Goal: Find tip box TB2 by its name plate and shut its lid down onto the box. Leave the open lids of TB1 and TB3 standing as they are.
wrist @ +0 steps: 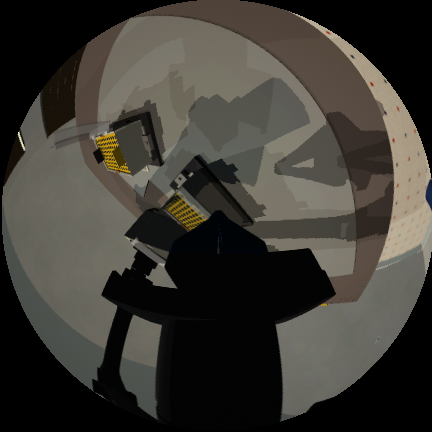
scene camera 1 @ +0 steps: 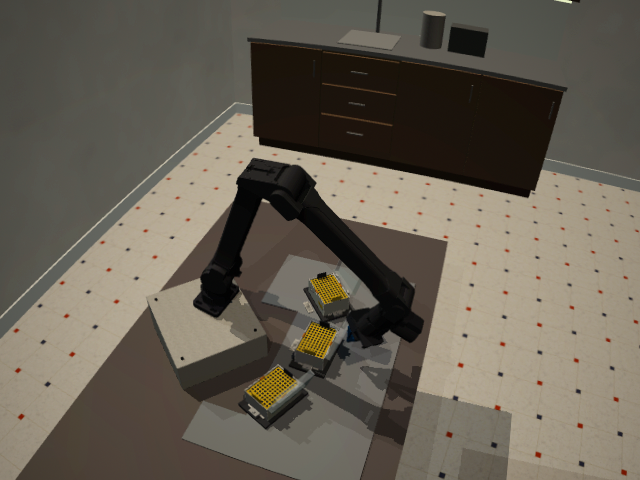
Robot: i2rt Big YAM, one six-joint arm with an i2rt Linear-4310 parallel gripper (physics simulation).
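Places are measured from the arm's base along level axes (x left, y back, z up), in millimetres.
Where they show: gripper, fingertip midpoint: [wrist: 217,215] [scene camera 1: 348,341]; arm's base at its link origin: [scene camera 1: 216,297].
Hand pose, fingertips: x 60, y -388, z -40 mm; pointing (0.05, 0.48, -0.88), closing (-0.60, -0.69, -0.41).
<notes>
Each offset is from my fingertips to the centre of the thing. "spot": to the spot under its first point. Level surfaces: height alone.
Three tip boxes with yellow tip grids stand in a row: far box {dx +184, dy +144, dz -13 mm} [scene camera 1: 328,290] [wrist: 113,153], middle box [scene camera 1: 316,341] [wrist: 186,212] and near box {dx -217, dy +116, dz -13 mm} [scene camera 1: 271,388]. Their name plates are too small to read. Translucent lids stand open at the far box, lid {spot: dx +191, dy +59, dz +31 mm} [wrist: 80,135], at the middle box, lid {spot: dx -66, dy +2, dz +67 mm} [scene camera 1: 339,341], and at the near box, lid {spot: dx -214, dy +25, dz +64 mm} [scene camera 1: 305,380]. The arm partly covers the far box's lid in the scene view. My gripper [scene camera 1: 352,333] [wrist: 217,215] is shut and empty, low on the lid side of the middle box; contact with its lid cannot be told.
The boxes stand on a pale grey sheet {dz -78 mm} [scene camera 1: 320,439] over a brown surface {dz -81 mm} [scene camera 1: 103,434]. The arm's pale pedestal [scene camera 1: 206,335] stands to their left. A brown cabinet [scene camera 1: 434,113] with a cylinder [scene camera 1: 432,29] and a dark block [scene camera 1: 467,40] on top is at the back.
</notes>
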